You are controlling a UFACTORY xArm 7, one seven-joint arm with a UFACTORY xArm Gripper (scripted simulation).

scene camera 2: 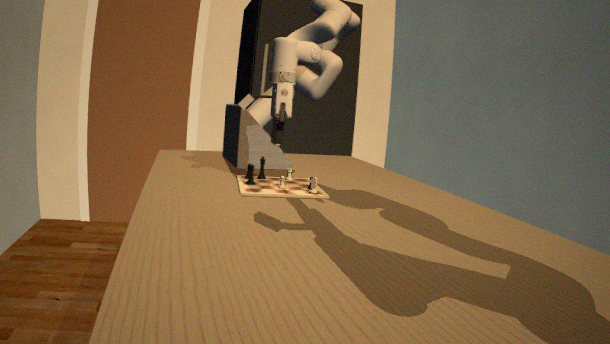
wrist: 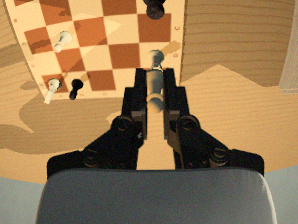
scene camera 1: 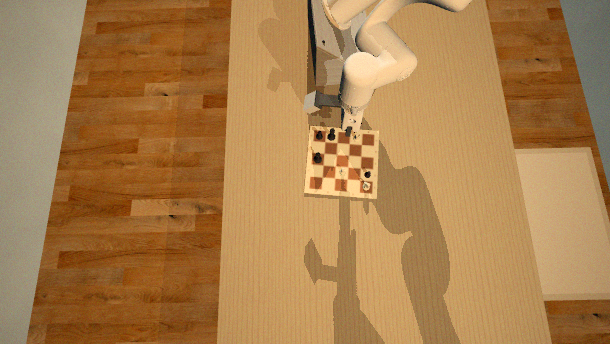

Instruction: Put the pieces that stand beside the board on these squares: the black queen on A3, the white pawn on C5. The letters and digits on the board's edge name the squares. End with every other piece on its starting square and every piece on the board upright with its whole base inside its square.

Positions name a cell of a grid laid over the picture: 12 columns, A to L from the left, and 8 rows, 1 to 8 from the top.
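Chessboard: scene camera 2 (F5), wrist view (E2), scene camera 1 (H4). My gripper: scene camera 2 (F4), wrist view (G3), scene camera 1 (G3).
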